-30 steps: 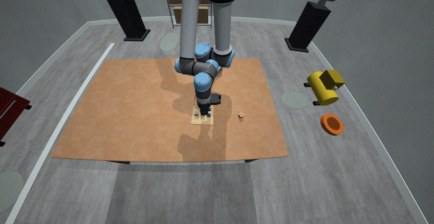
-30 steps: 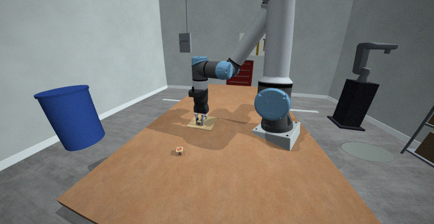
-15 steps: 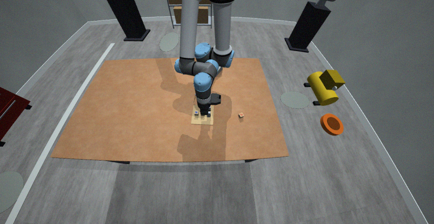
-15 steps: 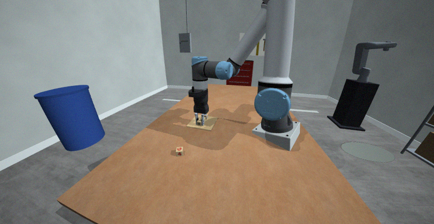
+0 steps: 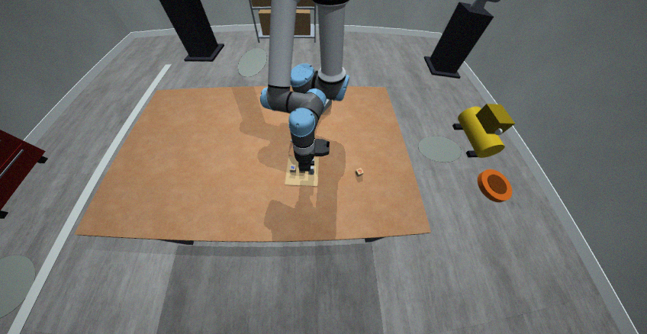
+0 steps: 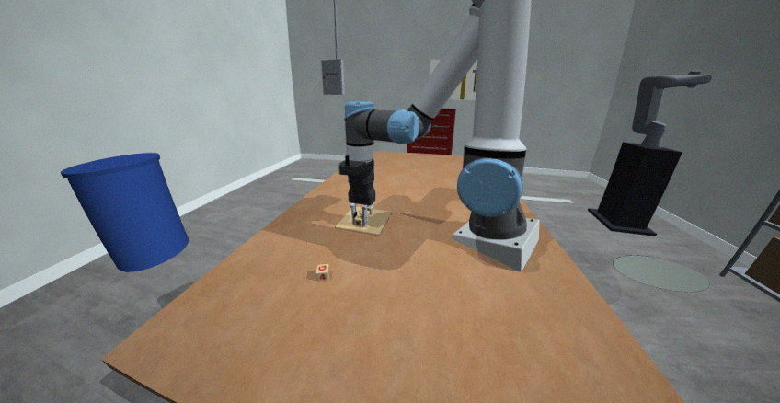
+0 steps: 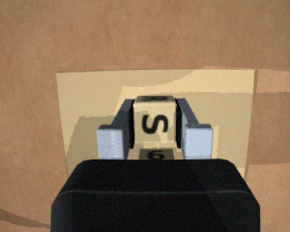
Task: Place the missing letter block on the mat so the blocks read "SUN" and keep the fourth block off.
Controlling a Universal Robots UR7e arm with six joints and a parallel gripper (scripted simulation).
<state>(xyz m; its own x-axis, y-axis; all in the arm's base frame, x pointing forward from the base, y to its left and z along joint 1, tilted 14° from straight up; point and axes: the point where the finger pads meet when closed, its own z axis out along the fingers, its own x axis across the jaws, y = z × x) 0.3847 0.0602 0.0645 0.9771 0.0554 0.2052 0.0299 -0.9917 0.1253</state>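
The letter block is 40 mm to the right of my hand and 10 mm below it. Round my hand: mat (40 mm to the right, 30 mm below).
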